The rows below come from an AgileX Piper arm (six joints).
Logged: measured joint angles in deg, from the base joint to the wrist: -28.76, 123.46, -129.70, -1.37, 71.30, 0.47; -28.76, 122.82, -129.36, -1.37, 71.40, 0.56; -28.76, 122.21, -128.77, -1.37, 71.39, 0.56; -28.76, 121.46, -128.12, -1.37, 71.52, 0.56; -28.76, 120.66, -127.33, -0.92, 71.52, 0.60; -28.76, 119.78, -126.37, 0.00, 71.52, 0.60; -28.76, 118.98, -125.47, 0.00, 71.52, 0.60; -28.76, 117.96, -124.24, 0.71, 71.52, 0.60; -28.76, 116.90, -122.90, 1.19, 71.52, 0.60; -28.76, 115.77, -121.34, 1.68, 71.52, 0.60; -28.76, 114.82, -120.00, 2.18, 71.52, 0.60; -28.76, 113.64, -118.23, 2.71, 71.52, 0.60; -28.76, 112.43, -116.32, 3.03, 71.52, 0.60; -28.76, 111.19, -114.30, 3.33, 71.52, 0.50; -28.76, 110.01, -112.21, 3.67, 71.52, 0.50; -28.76, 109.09, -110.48, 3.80, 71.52, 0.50
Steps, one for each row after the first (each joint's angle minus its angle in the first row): 0.00, -0.64, 0.34, 0.00, 0.10, 0.09; 0.00, -1.25, 0.93, 0.00, 0.09, 0.09; 0.00, -2.00, 1.58, 0.00, 0.22, 0.09; 0.00, -2.80, 2.37, 0.45, 0.22, 0.13; 0.00, -3.68, 3.33, 1.37, 0.22, 0.13; 0.00, -4.48, 4.23, 1.37, 0.22, 0.13; 0.00, -5.50, 5.46, 2.08, 0.22, 0.13; 0.00, -6.56, 6.80, 2.56, 0.22, 0.13; 0.00, -7.69, 8.36, 3.05, 0.22, 0.13; 0.00, -8.64, 9.70, 3.55, 0.22, 0.13; 0.00, -9.82, 11.47, 4.08, 0.22, 0.13; 0.00, -11.03, 13.38, 4.40, 0.22, 0.13; 0.00, -12.27, 15.40, 4.70, 0.22, 0.03; 0.00, -13.45, 17.49, 5.04, 0.22, 0.03; 0.00, -14.37, 19.22, 5.17, 0.22, 0.03
